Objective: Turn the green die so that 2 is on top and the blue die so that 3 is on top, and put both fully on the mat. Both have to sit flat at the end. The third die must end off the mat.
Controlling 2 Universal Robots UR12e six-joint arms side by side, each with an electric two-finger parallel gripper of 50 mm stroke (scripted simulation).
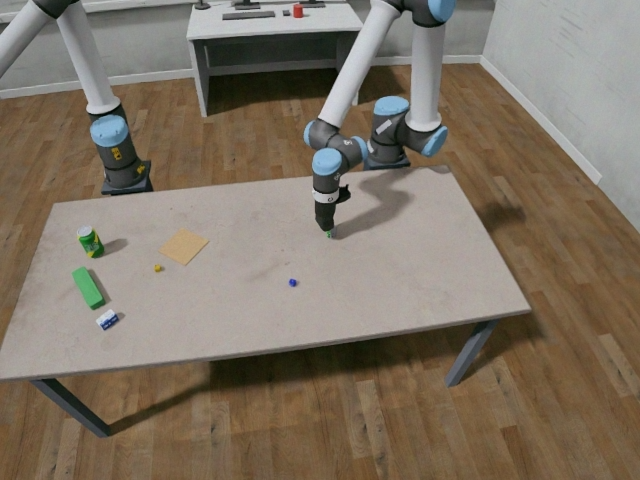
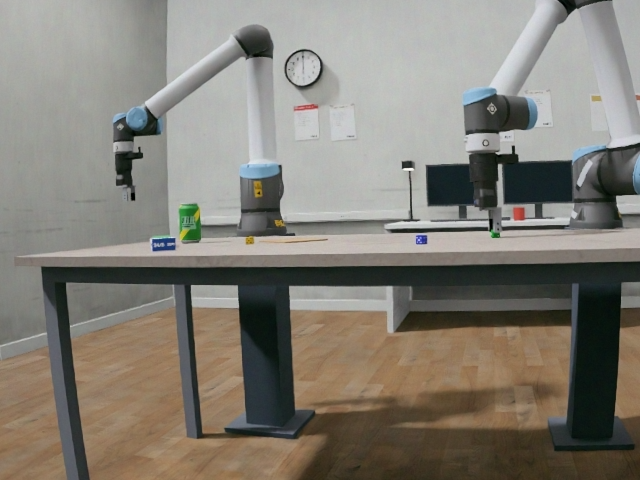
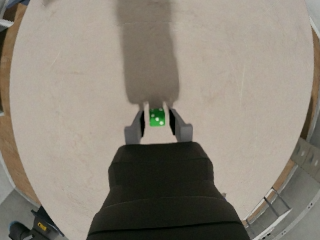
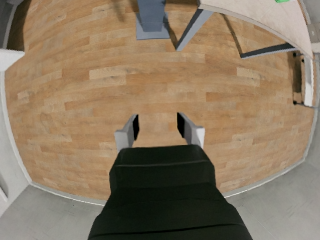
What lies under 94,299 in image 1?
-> A long green block.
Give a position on a tan mat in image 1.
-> At 184,245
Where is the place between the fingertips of my right gripper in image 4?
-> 158,121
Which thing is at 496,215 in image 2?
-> My left gripper.
